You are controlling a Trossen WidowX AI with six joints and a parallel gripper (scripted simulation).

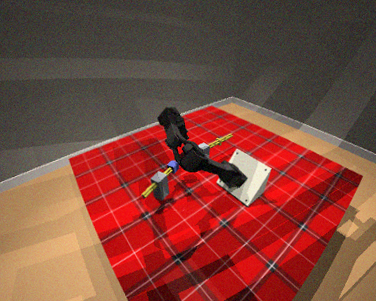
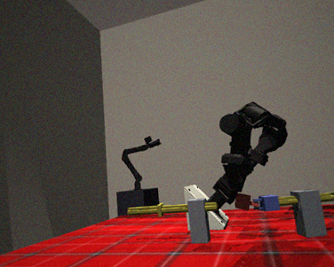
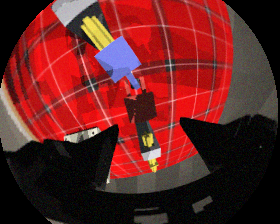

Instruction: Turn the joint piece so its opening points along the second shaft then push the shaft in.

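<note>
Right now the red square joint piece is 30 mm below my gripper tip, 20 mm to the left of it and 10 mm behind it.
</note>
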